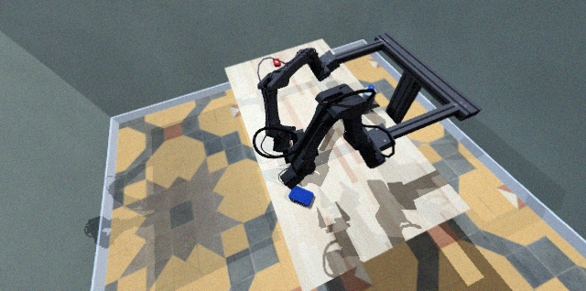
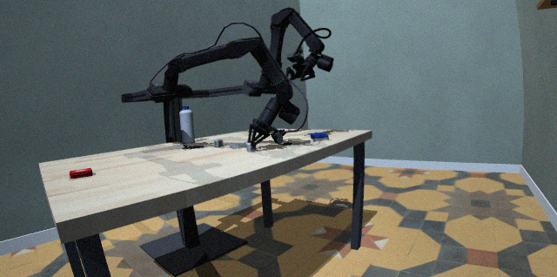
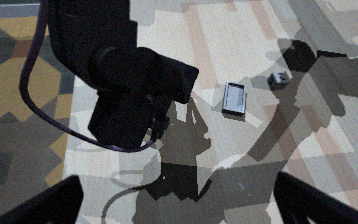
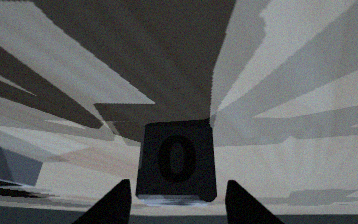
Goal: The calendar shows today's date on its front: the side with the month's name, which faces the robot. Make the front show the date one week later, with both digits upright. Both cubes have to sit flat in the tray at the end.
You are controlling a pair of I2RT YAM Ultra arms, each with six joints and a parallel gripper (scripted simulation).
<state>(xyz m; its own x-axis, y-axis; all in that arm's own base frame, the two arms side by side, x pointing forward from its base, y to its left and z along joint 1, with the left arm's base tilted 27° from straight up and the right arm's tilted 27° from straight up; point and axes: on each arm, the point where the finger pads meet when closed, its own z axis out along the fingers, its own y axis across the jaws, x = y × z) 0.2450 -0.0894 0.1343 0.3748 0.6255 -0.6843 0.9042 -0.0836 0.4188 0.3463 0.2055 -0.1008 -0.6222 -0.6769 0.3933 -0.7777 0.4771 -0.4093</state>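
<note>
Right now the calendar tray is 13 cm behind my right hand, 4 cm to the left of it and 2 cm below it. The rest, counted from my right hand: white bottle: 51 cm behind, 1 cm to the right, 6 cm above; red object: 10 cm behind, 66 cm to the right, 2 cm below; blue block: 6 cm ahead, 38 cm to the left, 2 cm below.
</note>
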